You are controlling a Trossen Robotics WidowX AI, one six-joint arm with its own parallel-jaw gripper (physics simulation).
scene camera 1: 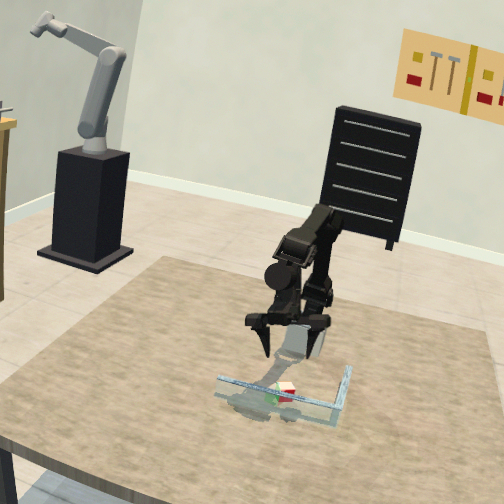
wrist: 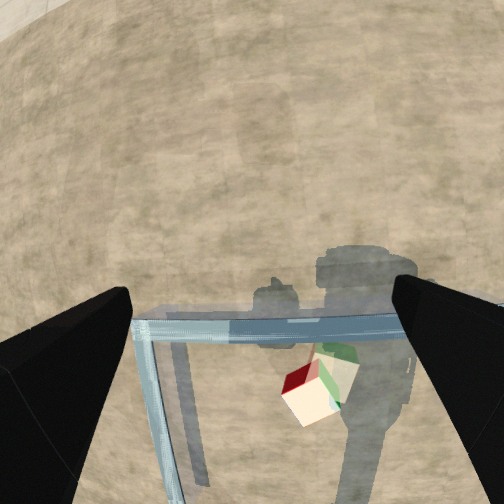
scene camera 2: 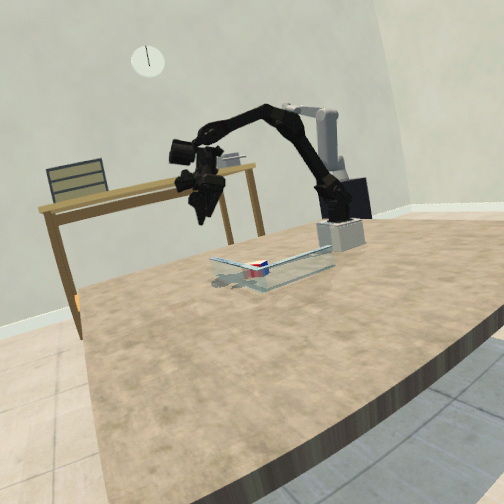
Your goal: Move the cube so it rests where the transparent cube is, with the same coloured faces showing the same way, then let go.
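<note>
The cube point(wrist: 313, 391) lies on the table inside a pale blue frame; it shows a cream face and a red face in the wrist view. It also shows in scene camera 1 point(scene camera 1: 287, 392) and scene camera 2 point(scene camera 2: 260, 268). A faint transparent cube point(wrist: 337, 365) with a green edge overlaps it on its far right side. My gripper point(scene camera 1: 292, 347) is open and empty, well above the table and above the cube. Its two black fingers point(wrist: 255, 390) frame the wrist view left and right.
The pale blue L-shaped frame point(scene camera 1: 300, 395) lies flat around the cube. A second grey arm on a black pedestal point(scene camera 1: 88, 200) stands off the table. A black slatted cabinet point(scene camera 1: 370, 180) and a wooden table point(scene camera 2: 150, 195) stand behind.
</note>
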